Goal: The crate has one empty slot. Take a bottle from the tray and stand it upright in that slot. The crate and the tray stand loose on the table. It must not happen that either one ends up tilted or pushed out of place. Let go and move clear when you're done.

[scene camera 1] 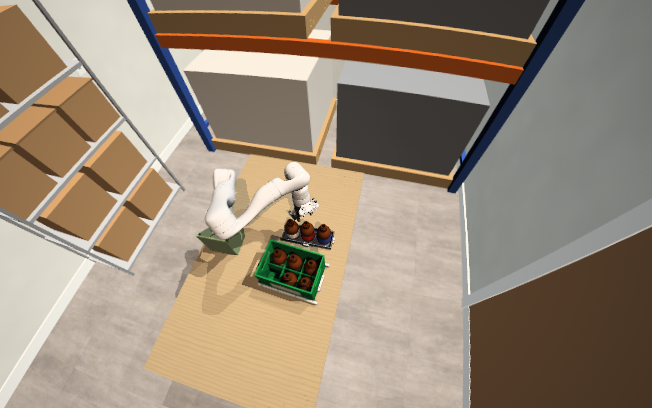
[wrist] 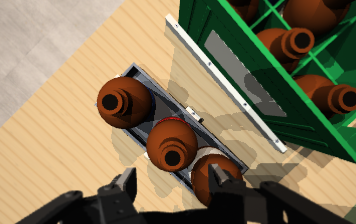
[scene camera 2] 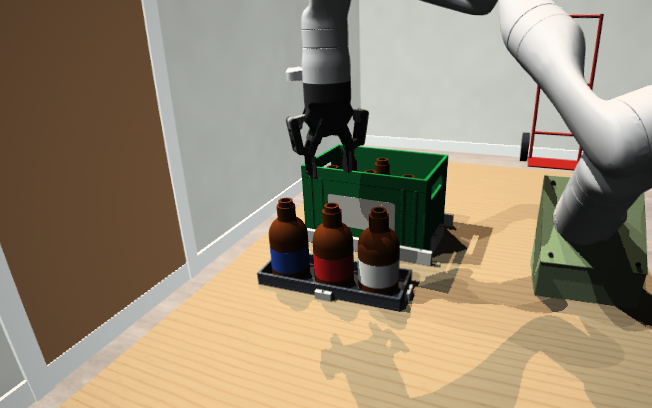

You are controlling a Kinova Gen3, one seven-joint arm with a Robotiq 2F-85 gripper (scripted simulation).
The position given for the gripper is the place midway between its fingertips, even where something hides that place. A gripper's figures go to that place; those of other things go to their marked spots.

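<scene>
There's a green crate [wrist: 233, 47] that's 0.27 m from the lens, and the gripper [wrist: 172, 177] is at 0.17 m from the lens.
</scene>
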